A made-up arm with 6 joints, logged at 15 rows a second.
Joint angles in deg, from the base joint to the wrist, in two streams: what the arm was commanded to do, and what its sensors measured. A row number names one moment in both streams.
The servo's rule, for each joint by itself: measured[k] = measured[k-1] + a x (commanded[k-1-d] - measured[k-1]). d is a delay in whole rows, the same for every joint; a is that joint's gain. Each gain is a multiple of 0.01, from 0.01 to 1. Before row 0 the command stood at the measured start. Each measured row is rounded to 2 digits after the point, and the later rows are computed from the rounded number. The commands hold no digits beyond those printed.
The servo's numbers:
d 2
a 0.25 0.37 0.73 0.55 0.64 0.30
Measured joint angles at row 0: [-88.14, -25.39, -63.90, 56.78, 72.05, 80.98]
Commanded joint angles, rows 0 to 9: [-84.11, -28.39, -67.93, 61.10, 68.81, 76.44]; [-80.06, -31.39, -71.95, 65.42, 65.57, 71.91]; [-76.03, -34.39, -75.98, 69.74, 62.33, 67.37]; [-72.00, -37.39, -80.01, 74.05, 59.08, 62.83]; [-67.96, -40.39, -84.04, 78.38, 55.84, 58.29]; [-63.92, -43.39, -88.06, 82.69, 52.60, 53.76]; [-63.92, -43.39, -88.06, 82.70, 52.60, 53.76]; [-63.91, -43.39, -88.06, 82.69, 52.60, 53.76]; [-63.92, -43.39, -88.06, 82.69, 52.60, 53.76]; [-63.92, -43.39, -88.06, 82.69, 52.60, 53.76]
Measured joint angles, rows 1 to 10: [-88.14, -25.39, -63.90, 56.78, 72.05, 80.98]; [-88.14, -25.39, -63.90, 56.78, 72.05, 80.98]; [-87.13, -26.50, -66.84, 59.16, 69.98, 79.62]; [-85.36, -28.31, -70.57, 62.60, 67.16, 77.31]; [-83.03, -30.56, -74.52, 66.53, 64.07, 74.33]; [-80.27, -33.09, -78.53, 70.67, 60.88, 70.88]; [-77.19, -35.79, -82.55, 74.91, 57.65, 67.10]; [-73.87, -38.60, -86.57, 79.19, 54.42, 63.10]; [-71.38, -40.37, -87.66, 81.12, 53.26, 60.30]; [-69.51, -41.49, -87.95, 81.98, 52.84, 58.34]
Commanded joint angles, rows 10 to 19: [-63.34, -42.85, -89.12, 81.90, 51.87, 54.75]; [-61.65, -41.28, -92.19, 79.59, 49.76, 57.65]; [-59.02, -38.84, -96.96, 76.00, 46.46, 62.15]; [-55.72, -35.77, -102.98, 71.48, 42.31, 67.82]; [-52.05, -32.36, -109.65, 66.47, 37.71, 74.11]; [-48.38, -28.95, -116.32, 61.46, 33.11, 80.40]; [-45.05, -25.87, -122.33, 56.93, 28.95, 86.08]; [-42.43, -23.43, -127.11, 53.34, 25.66, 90.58]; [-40.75, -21.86, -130.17, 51.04, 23.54, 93.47]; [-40.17, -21.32, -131.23, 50.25, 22.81, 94.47]
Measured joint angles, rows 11 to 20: [-68.11, -42.19, -88.03, 82.37, 52.69, 56.97]; [-67.06, -42.63, -88.05, 82.55, 52.63, 56.01]; [-66.13, -42.71, -88.83, 82.19, 52.14, 55.63]; [-65.01, -42.18, -91.28, 80.76, 50.62, 56.24]; [-63.51, -40.94, -95.43, 78.14, 47.96, 58.01]; [-61.56, -39.03, -100.94, 74.48, 44.34, 60.95]; [-59.18, -36.56, -107.30, 70.07, 40.10, 64.90]; [-56.48, -33.74, -113.88, 65.33, 35.63, 69.55]; [-53.62, -30.83, -120.05, 60.71, 31.35, 74.51]; [-50.82, -28.09, -125.20, 56.66, 27.71, 79.33]
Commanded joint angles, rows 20 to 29: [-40.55, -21.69, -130.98, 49.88, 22.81, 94.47]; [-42.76, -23.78, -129.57, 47.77, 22.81, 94.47]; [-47.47, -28.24, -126.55, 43.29, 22.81, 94.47]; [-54.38, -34.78, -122.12, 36.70, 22.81, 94.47]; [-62.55, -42.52, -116.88, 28.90, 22.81, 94.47]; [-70.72, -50.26, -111.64, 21.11, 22.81, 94.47]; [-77.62, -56.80, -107.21, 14.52, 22.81, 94.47]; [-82.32, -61.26, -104.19, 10.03, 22.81, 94.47]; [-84.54, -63.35, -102.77, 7.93, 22.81, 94.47]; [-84.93, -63.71, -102.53, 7.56, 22.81, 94.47]
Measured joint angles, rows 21 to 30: [-48.30, -25.78, -128.83, 53.57, 25.04, 83.57]; [-46.27, -24.13, -130.58, 51.74, 23.61, 86.84]; [-44.84, -23.23, -130.87, 50.72, 23.10, 89.13]; [-44.32, -23.43, -129.92, 49.10, 22.91, 90.73]; [-45.11, -25.21, -127.46, 45.90, 22.85, 91.85]; [-47.43, -28.75, -123.56, 40.84, 22.82, 92.64]; [-51.21, -33.84, -118.68, 34.27, 22.81, 93.19]; [-56.09, -39.92, -113.54, 27.03, 22.81, 93.57]; [-61.47, -46.17, -108.92, 20.15, 22.81, 93.84]; [-66.68, -51.75, -105.47, 14.58, 22.81, 94.03]
